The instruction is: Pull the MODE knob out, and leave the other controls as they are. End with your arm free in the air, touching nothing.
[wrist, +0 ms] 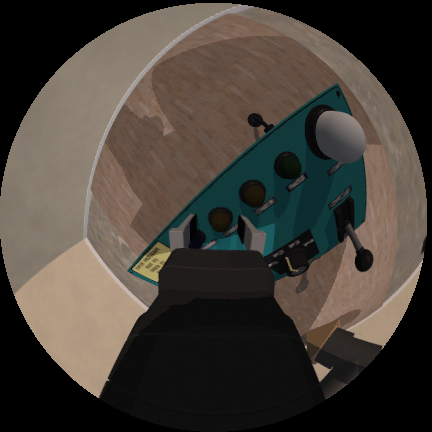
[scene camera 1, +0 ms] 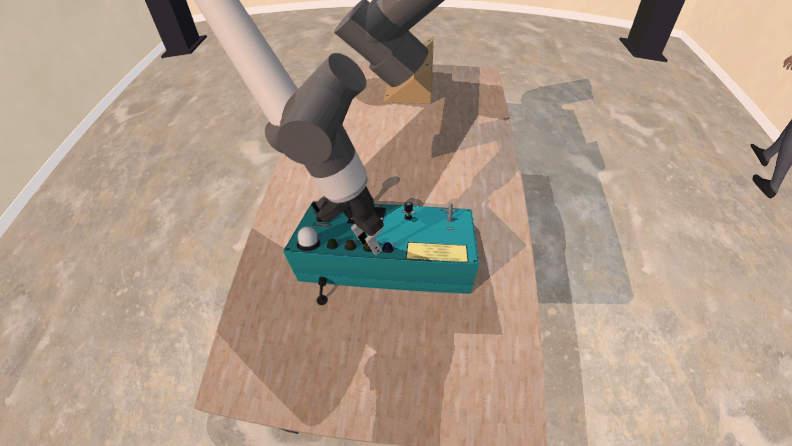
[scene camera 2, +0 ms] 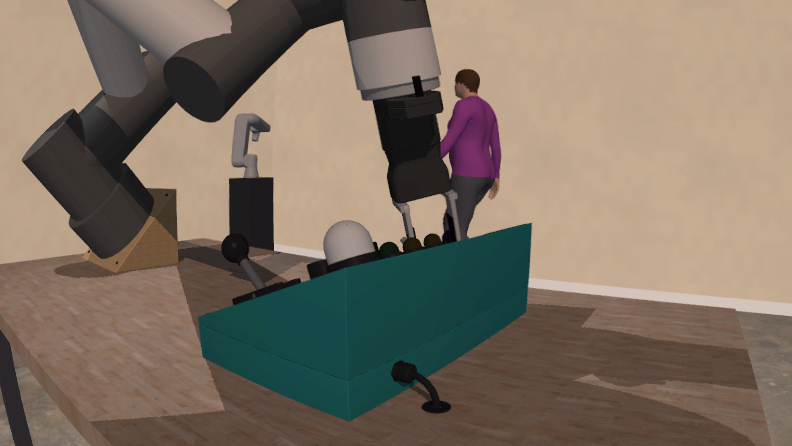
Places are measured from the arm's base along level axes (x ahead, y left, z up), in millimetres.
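Pixels of known places: gripper, fingertip midpoint: [wrist: 216, 222] [scene camera 1: 371, 246] [scene camera 2: 435, 246]; arm's base, origin of the base link: [wrist: 327, 344] [scene camera 1: 408, 67] [scene camera 2: 124, 225].
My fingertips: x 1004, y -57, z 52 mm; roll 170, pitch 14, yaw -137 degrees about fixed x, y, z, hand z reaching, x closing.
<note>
For each thing: its top centre in the pictures, then the offset to it from my fingertips. "*": a spot on its surface instead.
- black knob, middle of its top: [scene camera 1: 408, 203] 160 mm back, 86 mm left, 18 mm down
- green button, surface spot: [wrist: 288, 165] [scene camera 1: 332, 242] * 1 mm ahead, 101 mm right, 16 mm up
- white dome, surface spot: [wrist: 341, 136] [scene camera 1: 310, 233] * 6 mm back, 154 mm right, 40 mm up
- black ball lever, middle of its top: [scene camera 2: 234, 233] [wrist: 368, 267] 219 mm back, 152 mm right, 13 mm up
- rotary selector, middle of its top: [scene camera 2: 323, 256] [wrist: 298, 271] 158 mm back, 34 mm right, 25 mm down
- grey lever, middle of its top: [scene camera 1: 450, 207] 159 mm back, 206 mm left, 24 mm down
- yellow label, surface spot: [scene camera 1: 437, 251] * 5 mm ahead, 167 mm left, 4 mm down
The teal console [scene camera 1: 387, 272] [scene camera 2: 432, 310] [wrist: 260, 160] carries several controls; no MODE label is readable, so I cannot tell which is the MODE knob. A black knob [scene camera 1: 408, 208] stands upright at the back, right of the gripper in scene camera 1. In the front row are a green button [scene camera 1: 331, 243] [wrist: 288, 165], an amber one [wrist: 252, 193], a second amber one [wrist: 220, 219] and a dark blue one [scene camera 1: 387, 247] [wrist: 198, 240]. My gripper [scene camera 1: 366, 239] [scene camera 2: 435, 235] [wrist: 216, 222] is open, fingertips low over the row near the second amber and blue ones. Contact is unclear.
A white dome [scene camera 1: 307, 237] [scene camera 2: 348, 242] [wrist: 341, 136] and a black ball lever [scene camera 2: 234, 247] [wrist: 364, 260] stand at one end. A rotary selector [wrist: 295, 262] lies near the gripper; a grey lever [scene camera 1: 450, 212] and yellow label [scene camera 1: 437, 251] are at the other end. A person [scene camera 2: 473, 138] stands beyond.
</note>
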